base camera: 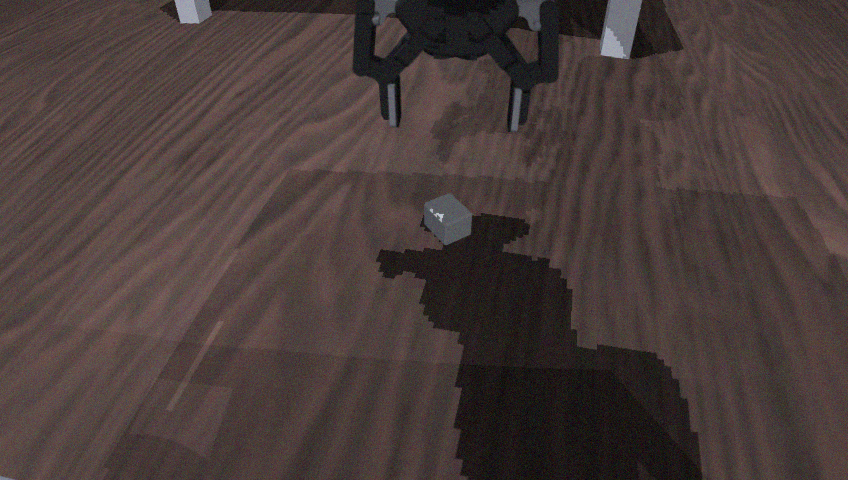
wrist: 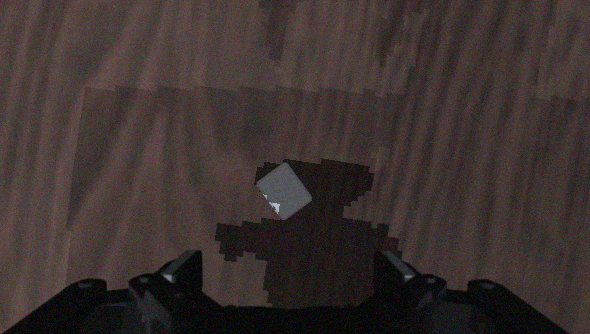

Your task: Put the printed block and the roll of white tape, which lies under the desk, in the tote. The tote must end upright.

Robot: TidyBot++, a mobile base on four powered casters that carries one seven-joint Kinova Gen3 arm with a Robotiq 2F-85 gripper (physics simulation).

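Frame: origin at the arm's base, x left, y ahead, z down, level; metres.
Where they show: gripper, fingertip midpoint: (base camera: 453, 124) (wrist: 288, 270).
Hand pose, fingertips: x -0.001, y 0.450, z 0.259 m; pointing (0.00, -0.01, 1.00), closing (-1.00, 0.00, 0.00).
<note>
After its pixels a point has its place.
The printed block (base camera: 447, 220) @(x 0.002, y 0.458, z 0.368 m) (wrist: 284, 191) @(x 0.002, y 0.477, z 0.368 m), a small grey block, lies on the wooden floor, partly in the arm's shadow, with a small bright patch on one side. My gripper (base camera: 453, 126) @(x -0.001, y 0.450, z 0.259 m) (wrist: 288, 270) @(x -0.001, y 0.450, z 0.259 m) is open and empty, pointing down above the floor. In the wrist view the block lies ahead of the fingertips, between their lines and slightly left of the middle, turned at an angle to them. The roll of white tape and the tote do not show in either view.
Two white legs (base camera: 193, 8) @(x 0.550, y 1.082, z 0.363 m) (base camera: 620, 29) @(x -0.269, y 0.942, z 0.345 m) of a piece of furniture stand on the floor at the far side, left and right of the gripper. A dark shadow of the arm falls across the floor around the block and toward the base.
</note>
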